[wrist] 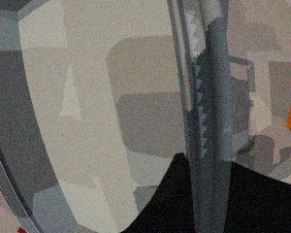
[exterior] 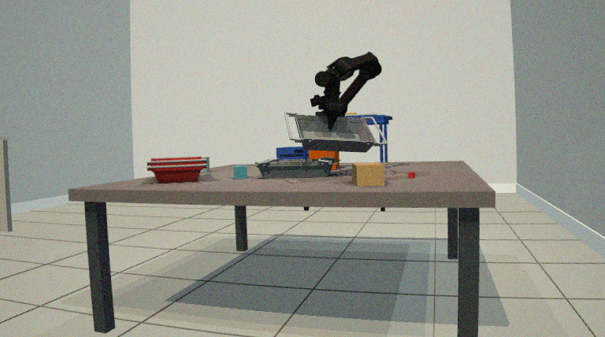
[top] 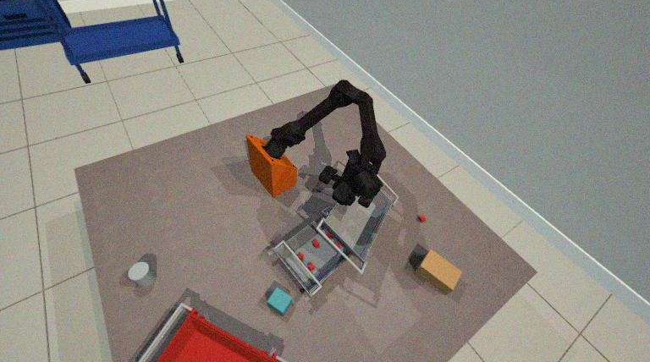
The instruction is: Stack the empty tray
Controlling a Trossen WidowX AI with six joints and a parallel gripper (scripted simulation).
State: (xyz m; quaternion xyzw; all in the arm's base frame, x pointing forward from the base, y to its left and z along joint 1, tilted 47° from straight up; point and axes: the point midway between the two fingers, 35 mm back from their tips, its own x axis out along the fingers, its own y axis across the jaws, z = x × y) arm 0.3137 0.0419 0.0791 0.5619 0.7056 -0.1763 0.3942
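My gripper tip is now 8 cm short of the tray and 3 cm to the right of it. Round my gripper tip: teal cube 33 cm to the right, 15 cm below, 11 cm ahead; then tan box 37 cm ahead, 16 cm to the left, 14 cm below; then grey cylinder 62 cm to the right, 22 cm behind, 14 cm below.
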